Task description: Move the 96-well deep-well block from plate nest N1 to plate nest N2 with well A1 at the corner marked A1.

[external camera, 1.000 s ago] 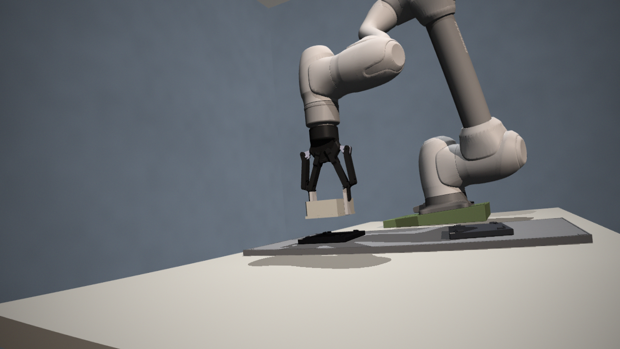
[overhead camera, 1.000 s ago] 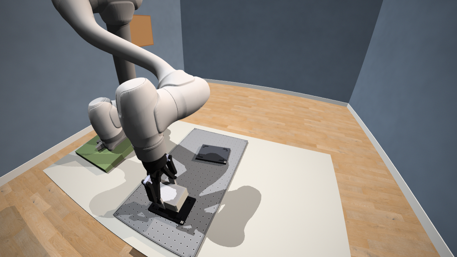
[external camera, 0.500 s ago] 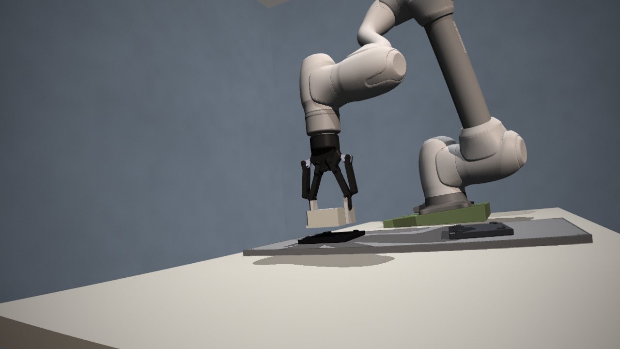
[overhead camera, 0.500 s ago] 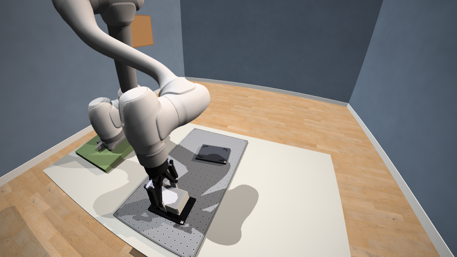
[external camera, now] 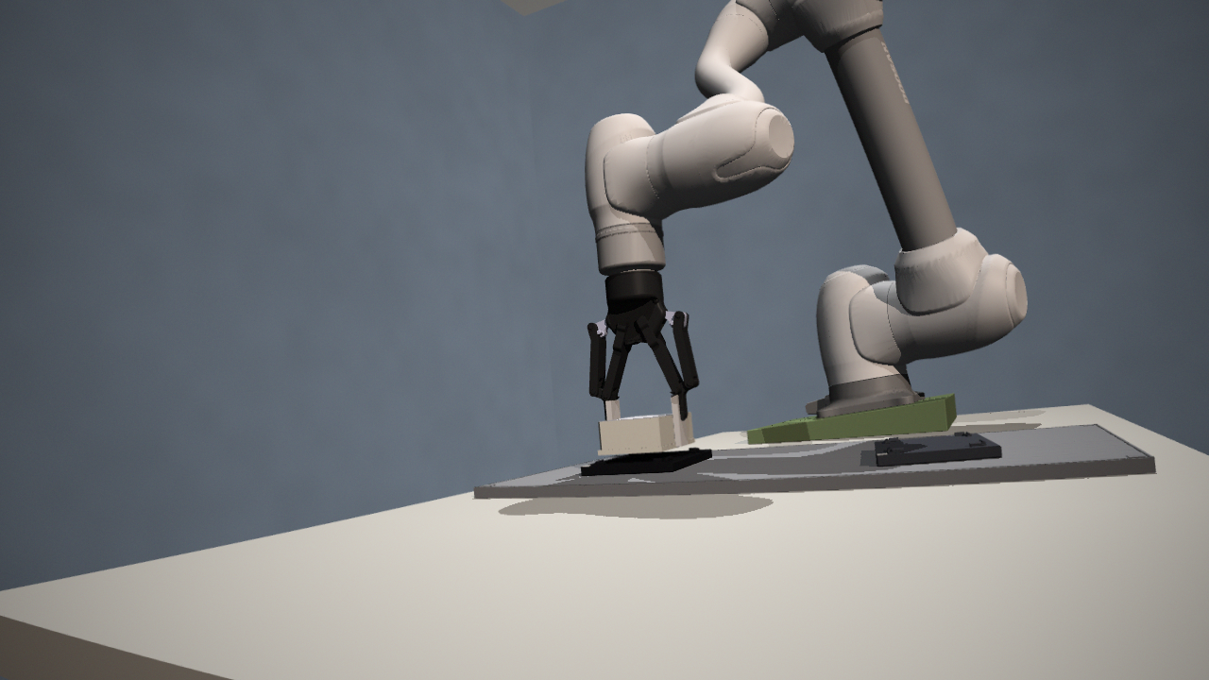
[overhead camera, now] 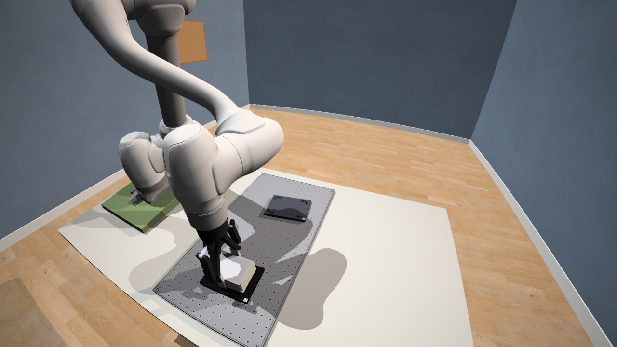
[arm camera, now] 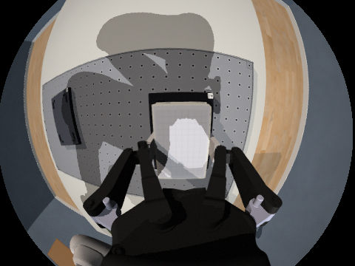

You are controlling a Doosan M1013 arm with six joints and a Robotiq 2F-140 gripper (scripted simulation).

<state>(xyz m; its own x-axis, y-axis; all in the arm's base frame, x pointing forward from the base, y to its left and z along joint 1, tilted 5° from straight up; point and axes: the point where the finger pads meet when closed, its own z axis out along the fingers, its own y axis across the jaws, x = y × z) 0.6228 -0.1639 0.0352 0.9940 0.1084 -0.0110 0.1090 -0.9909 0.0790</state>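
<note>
My gripper is now 10 mm above the 96-well deep-well block. Also, from my hand: white corner mark 80 mm ahead, 50 mm to the right, 40 mm below.
</note>
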